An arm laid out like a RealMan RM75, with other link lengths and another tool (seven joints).
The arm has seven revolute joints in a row. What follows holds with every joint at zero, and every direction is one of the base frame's. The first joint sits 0.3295 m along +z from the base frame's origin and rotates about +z. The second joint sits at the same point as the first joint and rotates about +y. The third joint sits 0.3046 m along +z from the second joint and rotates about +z. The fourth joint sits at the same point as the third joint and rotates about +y. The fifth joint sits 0.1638 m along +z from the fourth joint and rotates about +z. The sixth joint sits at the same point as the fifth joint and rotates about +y. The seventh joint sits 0.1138 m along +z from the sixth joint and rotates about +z. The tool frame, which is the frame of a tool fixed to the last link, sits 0.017 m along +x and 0.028 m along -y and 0.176 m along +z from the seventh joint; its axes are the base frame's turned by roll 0, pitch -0.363 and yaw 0.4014 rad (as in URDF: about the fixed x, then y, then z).
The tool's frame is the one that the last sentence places.
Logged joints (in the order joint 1, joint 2, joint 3, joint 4, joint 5, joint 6, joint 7), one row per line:
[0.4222 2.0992 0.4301 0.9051 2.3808 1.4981 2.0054]
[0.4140 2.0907 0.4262 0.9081 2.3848 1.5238 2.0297]
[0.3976 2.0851 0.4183 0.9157 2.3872 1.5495 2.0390]
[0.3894 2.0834 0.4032 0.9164 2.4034 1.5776 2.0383]
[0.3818 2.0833 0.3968 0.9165 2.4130 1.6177 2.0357]
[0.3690 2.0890 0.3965 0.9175 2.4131 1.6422 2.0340]
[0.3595 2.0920 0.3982 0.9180 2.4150 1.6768 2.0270]
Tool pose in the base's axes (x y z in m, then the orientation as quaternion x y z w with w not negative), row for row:
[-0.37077 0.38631 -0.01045 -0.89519 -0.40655 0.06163 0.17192]
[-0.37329 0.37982 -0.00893 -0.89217 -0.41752 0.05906 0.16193]
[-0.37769 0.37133 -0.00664 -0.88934 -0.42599 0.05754 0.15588]
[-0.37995 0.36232 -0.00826 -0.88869 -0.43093 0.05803 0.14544]
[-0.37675 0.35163 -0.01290 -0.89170 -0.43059 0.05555 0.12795]
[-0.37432 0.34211 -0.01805 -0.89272 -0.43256 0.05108 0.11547]
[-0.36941 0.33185 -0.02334 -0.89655 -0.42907 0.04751 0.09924]
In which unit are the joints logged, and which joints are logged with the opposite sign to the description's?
The joints are logged in radians. Opposite sign: joint 1, joint 2, joint 7.
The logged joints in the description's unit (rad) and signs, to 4 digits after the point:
[-0.4222 -2.0992 0.4301 0.9051 2.3808 1.4981 -2.0054]
[-0.4140 -2.0907 0.4262 0.9081 2.3848 1.5238 -2.0297]
[-0.3976 -2.0851 0.4183 0.9157 2.3872 1.5495 -2.0390]
[-0.3894 -2.0834 0.4032 0.9164 2.4034 1.5776 -2.0383]
[-0.3818 -2.0833 0.3968 0.9165 2.4130 1.6177 -2.0357]
[-0.3690 -2.0890 0.3965 0.9175 2.4131 1.6422 -2.0340]
[-0.3595 -2.0920 0.3982 0.9180 2.4150 1.6768 -2.0270]

